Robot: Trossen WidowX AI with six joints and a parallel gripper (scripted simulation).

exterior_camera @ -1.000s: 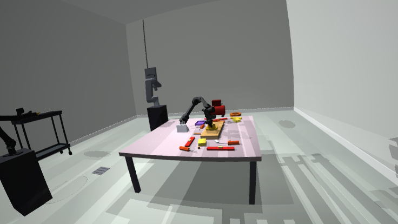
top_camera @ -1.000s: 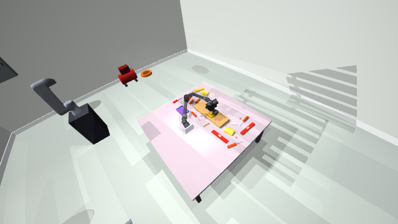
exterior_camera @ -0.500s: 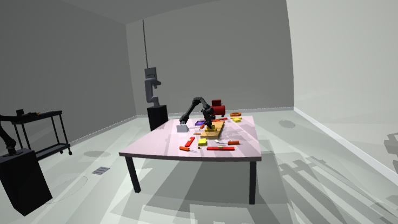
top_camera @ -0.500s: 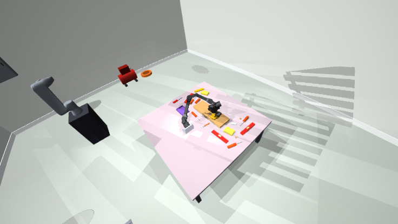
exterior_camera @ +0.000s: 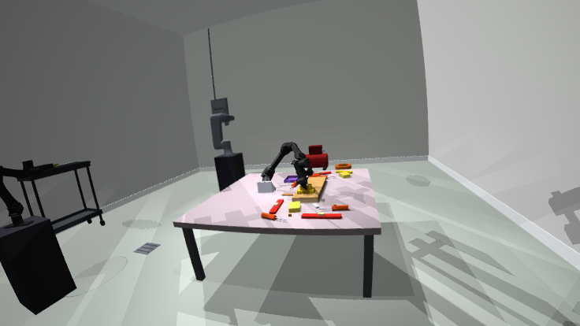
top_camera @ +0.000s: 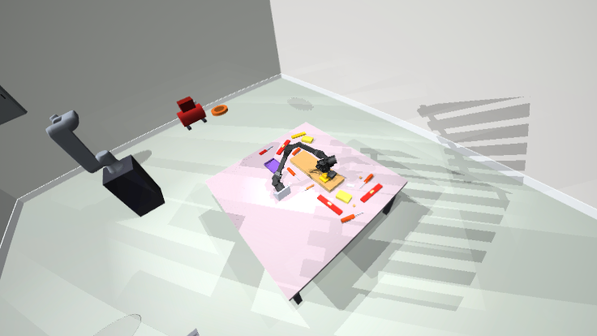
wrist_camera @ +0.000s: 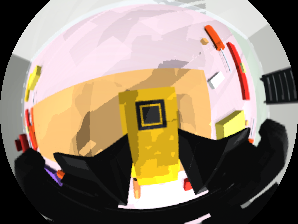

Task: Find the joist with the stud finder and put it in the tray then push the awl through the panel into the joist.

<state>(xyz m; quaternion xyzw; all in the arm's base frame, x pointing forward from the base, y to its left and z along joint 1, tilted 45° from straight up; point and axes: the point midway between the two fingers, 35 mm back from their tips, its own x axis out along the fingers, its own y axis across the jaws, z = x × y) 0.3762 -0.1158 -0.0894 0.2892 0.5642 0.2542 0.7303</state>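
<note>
Right now the purple tray is 260 mm behind my gripper tip, 470 mm to the left of it and 50 mm below it. Also, from my gripper tip: yellow stud finder 10 mm ahead, 20 mm above; orange-handled awl 200 mm behind, 50 mm to the left, 60 mm below.
</note>
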